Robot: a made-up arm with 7 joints.
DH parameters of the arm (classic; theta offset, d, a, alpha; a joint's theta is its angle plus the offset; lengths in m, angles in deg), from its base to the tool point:
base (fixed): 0 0.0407 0.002 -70
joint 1: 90 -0.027 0.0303 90
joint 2: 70 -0.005 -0.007 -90
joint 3: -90 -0.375 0.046 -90
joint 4: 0 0.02 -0.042 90
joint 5: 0 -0.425 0.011 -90
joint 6: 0 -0.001 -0.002 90
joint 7: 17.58 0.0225 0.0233 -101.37
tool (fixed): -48.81 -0.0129 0 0
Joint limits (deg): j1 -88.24..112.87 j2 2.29..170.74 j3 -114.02..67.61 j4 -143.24..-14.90 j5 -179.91..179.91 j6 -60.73..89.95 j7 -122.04..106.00
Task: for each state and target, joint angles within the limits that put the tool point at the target. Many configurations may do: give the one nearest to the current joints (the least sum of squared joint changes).
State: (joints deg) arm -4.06 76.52 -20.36 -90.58 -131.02 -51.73 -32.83
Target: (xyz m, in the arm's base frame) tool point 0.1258 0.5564 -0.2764
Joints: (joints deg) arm 30.96 98.94 -35.94 -80.84 -130.24 -49.43 -29.63
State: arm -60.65 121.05 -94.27 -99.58 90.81 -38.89 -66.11
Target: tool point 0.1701 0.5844 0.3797
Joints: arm -74.95 131.50 -67.14 -57.13 92.75 -41.04 -68.58
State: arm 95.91 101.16 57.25 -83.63 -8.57 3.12 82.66
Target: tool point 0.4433 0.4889 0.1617
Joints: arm 84.09 121.09 67.45 -57.76 -6.05 2.40 84.72
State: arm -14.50 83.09 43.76 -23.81 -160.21 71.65 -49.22
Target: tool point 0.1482 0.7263 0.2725
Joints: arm -15.96 94.31 45.33 -35.94 -160.92 69.02 -51.63
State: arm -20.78 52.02 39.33 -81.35 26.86 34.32 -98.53
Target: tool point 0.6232 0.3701 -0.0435
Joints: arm -43.19 38.76 26.21 -53.14 24.57 33.16 -97.21
